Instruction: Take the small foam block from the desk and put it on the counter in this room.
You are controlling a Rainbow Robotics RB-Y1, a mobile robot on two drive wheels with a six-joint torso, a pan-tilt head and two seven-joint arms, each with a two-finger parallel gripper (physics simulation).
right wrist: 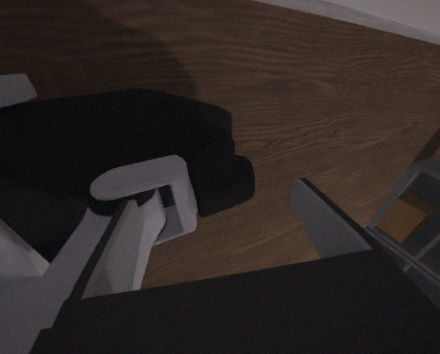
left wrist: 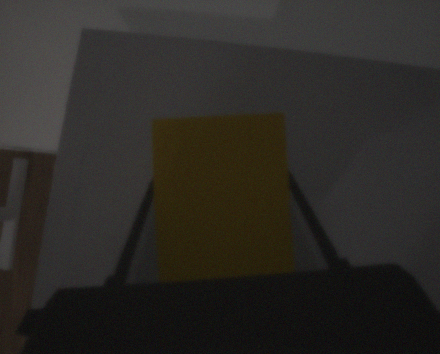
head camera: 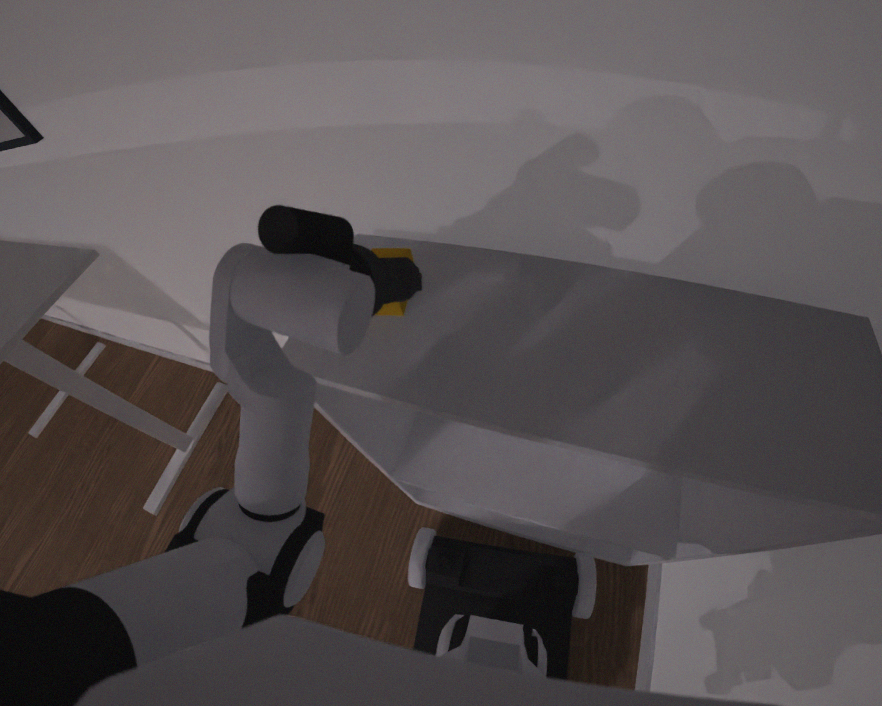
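Observation:
The foam block is yellow and sits between the fingers of my left gripper, which is shut on it. Block and gripper are over the left end of the grey counter top. The dark gripper hides the block's middle in the head view. Whether the block touches the counter top cannot be told. My right gripper is open and empty, low above the wood floor, with its fingers spread. It does not show in the head view.
A grey tabletop with white legs stands at the left. My dark wheeled base is below the counter's front. A grey open-framed object with an orange-brown part is at the right wrist view's right edge. A white wall is behind the counter.

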